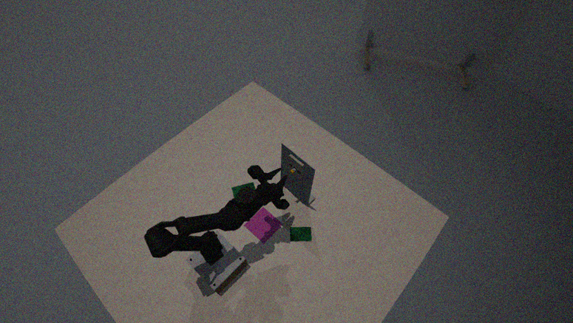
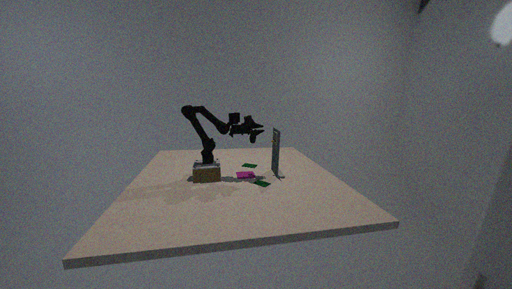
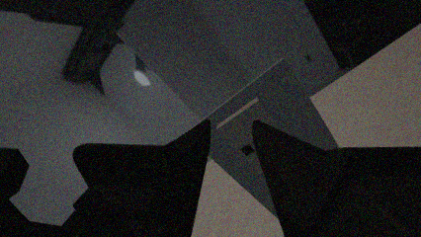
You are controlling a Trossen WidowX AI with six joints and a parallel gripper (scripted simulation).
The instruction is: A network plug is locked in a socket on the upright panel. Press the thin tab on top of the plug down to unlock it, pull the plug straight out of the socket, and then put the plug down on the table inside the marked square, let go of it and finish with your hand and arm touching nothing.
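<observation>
Right now the yellow network plug is 80 mm ahead of my gripper tip, 20 mm to the left of it and 80 mm below it. Round my gripper tip: magenta square: 110 mm behind, 320 mm below; then grey upright panel: 100 mm ahead, 20 mm to the left, 180 mm below.
</observation>
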